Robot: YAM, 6 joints.
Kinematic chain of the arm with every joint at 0, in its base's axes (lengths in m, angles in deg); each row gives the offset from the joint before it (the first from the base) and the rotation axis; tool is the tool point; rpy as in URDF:
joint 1: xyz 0 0 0.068 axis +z
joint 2: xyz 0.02 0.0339 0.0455 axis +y
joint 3: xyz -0.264 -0.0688 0 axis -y
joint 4: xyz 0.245 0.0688 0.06 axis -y
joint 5: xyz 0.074 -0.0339 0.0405 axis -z
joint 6: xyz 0.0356 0 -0.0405 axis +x
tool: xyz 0 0 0 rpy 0 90 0
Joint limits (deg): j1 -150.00..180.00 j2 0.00..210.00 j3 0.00..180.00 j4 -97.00..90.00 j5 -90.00..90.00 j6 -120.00..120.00
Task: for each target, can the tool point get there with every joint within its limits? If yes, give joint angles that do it. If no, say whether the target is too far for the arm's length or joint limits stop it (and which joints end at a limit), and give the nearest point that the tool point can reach.
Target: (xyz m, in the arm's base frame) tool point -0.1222 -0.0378 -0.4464
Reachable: no: joint limits stop it (at a limit: joint 1, joint 2) | nearest point -0.1325 -0.0670 -0.3651 | short by 0.087 m
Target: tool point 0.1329 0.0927 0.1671
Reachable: yes | joints 44.11 47.68 14.41 -2.40 46.83 47.53
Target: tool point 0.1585 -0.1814 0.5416
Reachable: yes | joints -56.74 84.27 120.47 -54.73 -68.15 79.91
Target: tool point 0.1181 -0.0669 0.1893
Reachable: yes | joints -18.26 47.35 26.79 -44.31 48.21 70.76
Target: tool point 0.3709 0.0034 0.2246
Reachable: yes | joints -2.96 110.02 88.06 -62.27 -39.36 12.13
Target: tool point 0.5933 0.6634 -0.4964
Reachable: no: too far | nearest point 0.3592 0.4016 -0.2347 | short by 0.438 m
